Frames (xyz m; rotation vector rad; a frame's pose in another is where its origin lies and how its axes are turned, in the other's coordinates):
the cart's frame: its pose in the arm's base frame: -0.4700 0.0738 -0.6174 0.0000 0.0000 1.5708
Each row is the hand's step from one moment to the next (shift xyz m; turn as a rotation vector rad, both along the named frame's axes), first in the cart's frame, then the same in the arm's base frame.
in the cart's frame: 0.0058 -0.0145 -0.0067 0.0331 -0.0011 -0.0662
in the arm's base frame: 0.0145 0.0058 -0.0067 0.0011 0.0331 -0.0662
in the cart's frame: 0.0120 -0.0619 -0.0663 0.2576 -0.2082 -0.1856
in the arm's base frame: 0.0619 0.0120 -0.0663 0.2082 0.2576 -0.1856
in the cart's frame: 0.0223 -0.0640 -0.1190 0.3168 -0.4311 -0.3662
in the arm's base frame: 0.0640 0.0223 -0.1190 0.4311 0.3168 -0.3662
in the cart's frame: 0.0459 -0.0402 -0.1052 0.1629 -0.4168 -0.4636
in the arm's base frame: 0.0402 0.0459 -0.1052 0.4168 0.1629 -0.4636
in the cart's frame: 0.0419 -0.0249 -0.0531 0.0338 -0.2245 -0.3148
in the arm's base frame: 0.0249 0.0419 -0.0531 0.2245 0.0338 -0.3148
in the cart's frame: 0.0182 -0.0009 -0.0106 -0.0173 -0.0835 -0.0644
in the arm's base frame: 0.0009 0.0182 -0.0106 0.0835 -0.0173 -0.0644
